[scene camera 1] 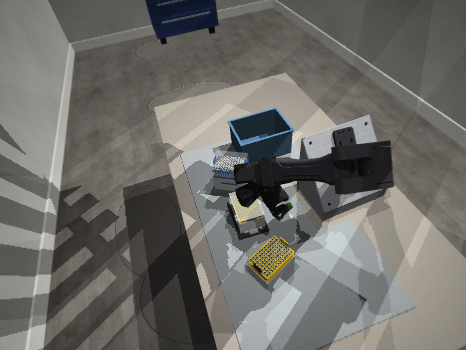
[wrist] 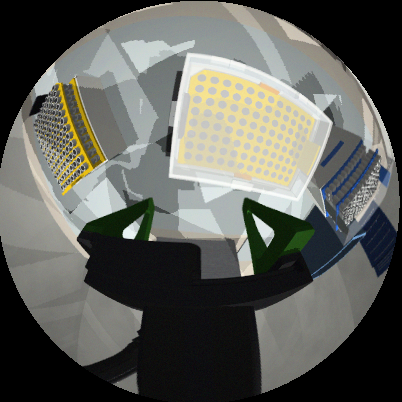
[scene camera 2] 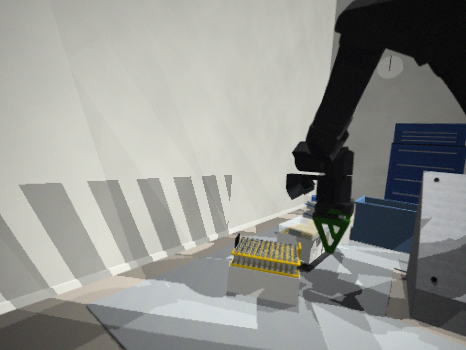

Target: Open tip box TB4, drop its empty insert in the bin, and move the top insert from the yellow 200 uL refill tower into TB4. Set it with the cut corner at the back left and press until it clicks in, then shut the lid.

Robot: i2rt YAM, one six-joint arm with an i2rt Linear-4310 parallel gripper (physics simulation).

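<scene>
The tip box TB4 (scene camera 1: 248,216) (scene camera 2: 301,229) (wrist: 245,131) stands on the mat. Its clear lid appears shut, and a yellow insert with rows of holes shows through it. The yellow refill tower (scene camera 1: 271,258) (scene camera 2: 265,256) (wrist: 75,137) stands to one side of the box, with yellow-edged tip inserts stacked on a pale base. The blue bin (scene camera 1: 261,145) (scene camera 2: 382,225) (wrist: 327,242) stands open at the back. My gripper (scene camera 1: 283,212) (scene camera 2: 331,247) (wrist: 197,202) is open and empty, its green fingers raised beside the box. One finger is largely hidden in both scene views.
A blue refill tower (scene camera 1: 229,172) (wrist: 345,182) stands behind the tip box, near the bin. The arm's grey metal mount (scene camera 1: 311,152) (scene camera 2: 442,235) rises from the table beside the mat (scene camera 1: 372,285). A blue drawer cabinet (scene camera 1: 184,17) (scene camera 2: 427,165) stands beyond the table.
</scene>
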